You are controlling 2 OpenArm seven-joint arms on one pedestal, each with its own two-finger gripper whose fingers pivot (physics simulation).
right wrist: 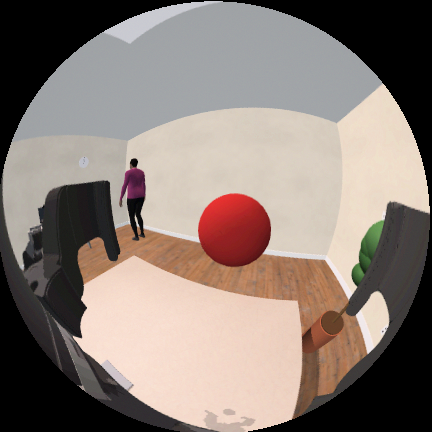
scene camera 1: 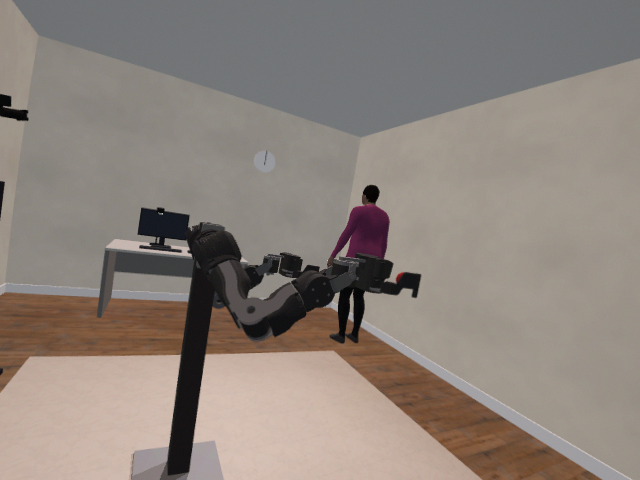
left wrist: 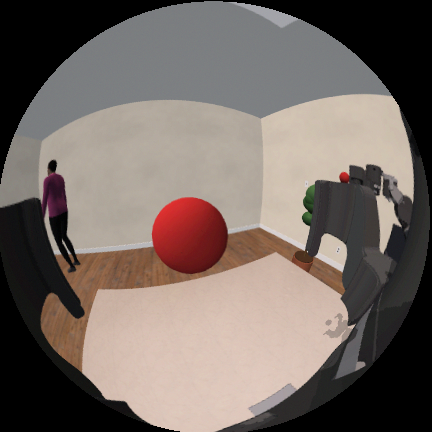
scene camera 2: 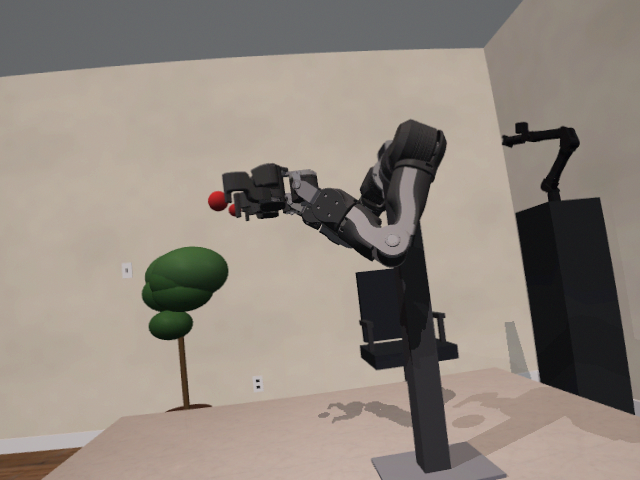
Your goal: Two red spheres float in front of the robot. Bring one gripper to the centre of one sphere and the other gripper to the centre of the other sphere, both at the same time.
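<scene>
Two red spheres float in front of the robot. One sphere (scene camera 2: 217, 200) (left wrist: 190, 235) is by my left gripper (scene camera 2: 233, 190) (left wrist: 194, 281), which is open and empty. In scene camera 2 it shows just past the left fingertips; in the left wrist view it appears centred in the finger gap. The other sphere (scene camera 1: 399, 277) (scene camera 2: 232, 209) (left wrist: 344, 177) (right wrist: 234, 230) is by my right gripper (right wrist: 233, 284), also open and empty. In the right wrist view it appears between the spread fingers, a little above their tips. A right finger partly hides it in scene camera 1. Exact depth is unclear.
A person in a magenta top (scene camera 1: 369, 232) (left wrist: 55, 197) (right wrist: 135, 185) stands beyond the arms. A desk (scene camera 1: 124, 248) with a monitor (scene camera 1: 162, 223) is behind. A potted tree (scene camera 2: 186, 279), a chair (scene camera 2: 379, 304) and a black cabinet (scene camera 2: 573, 289) with another arm (scene camera 2: 560, 155) also show.
</scene>
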